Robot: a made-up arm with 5 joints. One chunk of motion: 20 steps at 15 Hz.
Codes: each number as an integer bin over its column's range. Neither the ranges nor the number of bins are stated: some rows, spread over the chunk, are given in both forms.
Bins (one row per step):
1: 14 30 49 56 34
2: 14 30 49 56 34
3: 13 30 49 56 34
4: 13 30 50 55 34
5: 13 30 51 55 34
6: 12 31 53 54 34
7: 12 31 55 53 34
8: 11 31 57 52 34
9: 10 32 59 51 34
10: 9 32 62 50 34
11: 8 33 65 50 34
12: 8 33 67 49 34
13: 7 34 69 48 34
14: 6 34 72 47 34
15: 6 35 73 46 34
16: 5 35 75 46 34
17: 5 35 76 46 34
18: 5 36 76 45 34
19: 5 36 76 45 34
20: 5 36 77 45 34
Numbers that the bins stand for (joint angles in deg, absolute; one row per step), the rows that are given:
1: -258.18 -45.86 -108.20 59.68 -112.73
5: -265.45 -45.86 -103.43 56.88 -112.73
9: -287.27 -41.05 -84.36 45.69 -112.73
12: -301.82 -38.65 -65.29 40.10 -112.73
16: -323.64 -33.84 -46.21 31.70 -112.73
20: -323.64 -31.44 -41.45 28.90 -112.73
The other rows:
2: -258.18 -45.86 -108.20 59.68 -112.73
3: -265.45 -45.86 -108.20 59.68 -112.73
4: -265.45 -45.86 -105.81 56.88 -112.73
6: -272.73 -43.46 -98.66 54.09 -112.73
7: -272.73 -43.46 -93.89 51.29 -112.73
8: -280.00 -43.46 -89.13 48.49 -112.73
10: -294.55 -41.05 -77.21 42.89 -112.73
11: -301.82 -38.65 -70.05 42.89 -112.73
13: -309.09 -36.25 -60.52 37.30 -112.73
14: -316.36 -36.25 -53.37 34.50 -112.73
15: -316.36 -33.84 -50.98 31.70 -112.73
17: -323.64 -33.84 -43.83 31.70 -112.73
18: -323.64 -31.44 -43.83 28.90 -112.73
19: -323.64 -31.44 -43.83 28.90 -112.73

